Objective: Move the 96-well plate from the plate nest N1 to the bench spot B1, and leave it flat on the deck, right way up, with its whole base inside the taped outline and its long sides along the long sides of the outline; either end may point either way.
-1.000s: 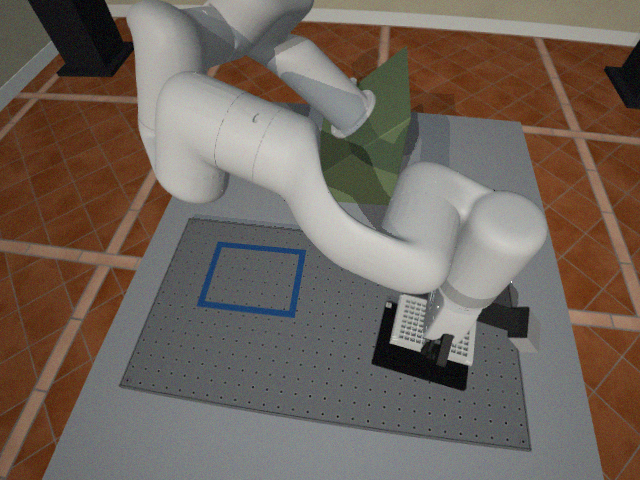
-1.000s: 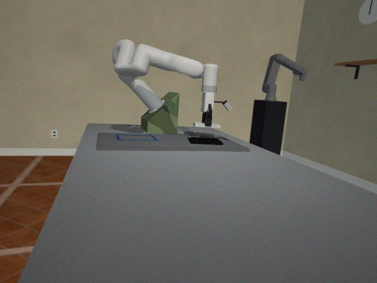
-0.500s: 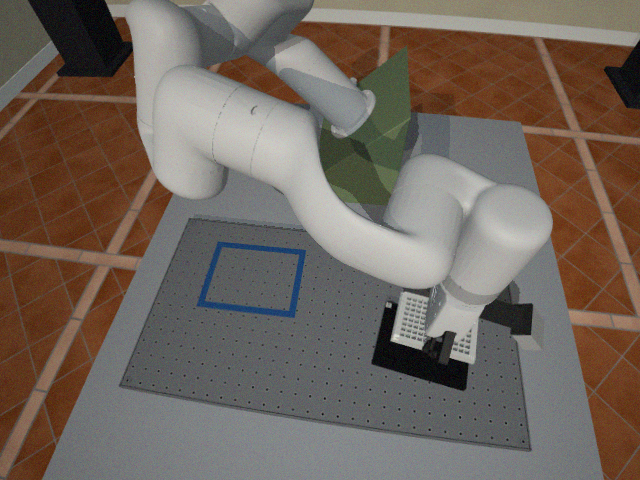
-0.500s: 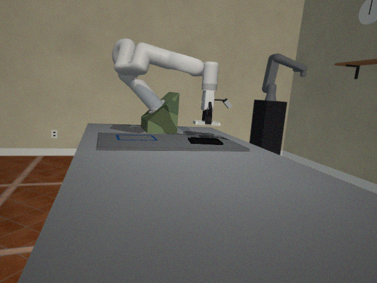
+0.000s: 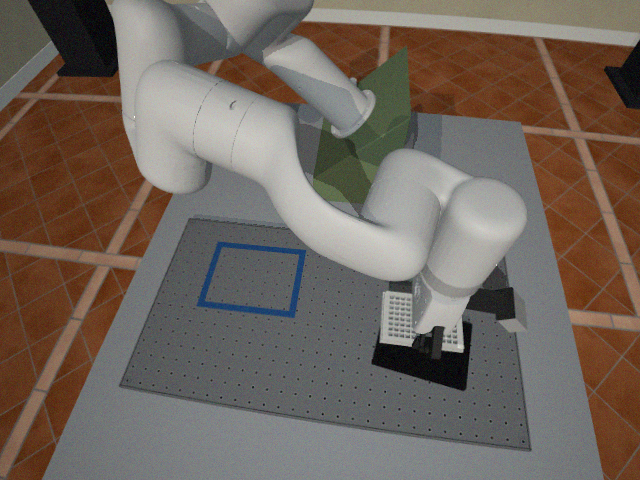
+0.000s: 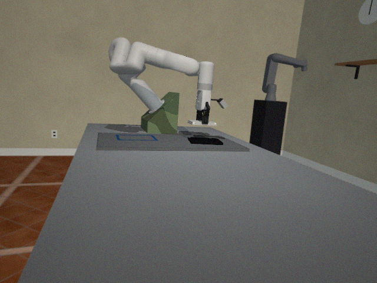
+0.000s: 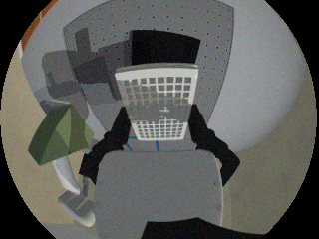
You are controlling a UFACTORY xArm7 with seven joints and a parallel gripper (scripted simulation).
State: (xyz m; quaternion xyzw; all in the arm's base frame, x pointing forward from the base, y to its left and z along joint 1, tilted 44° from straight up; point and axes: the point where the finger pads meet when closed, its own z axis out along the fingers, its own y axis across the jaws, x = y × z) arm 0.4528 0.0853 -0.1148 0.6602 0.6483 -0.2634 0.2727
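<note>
My hand is 10 cm above the black plate nest, 2 cm to the right of it and 1 cm short of it. Also, from my hand: white 96-well plate: 1 cm below.
</note>
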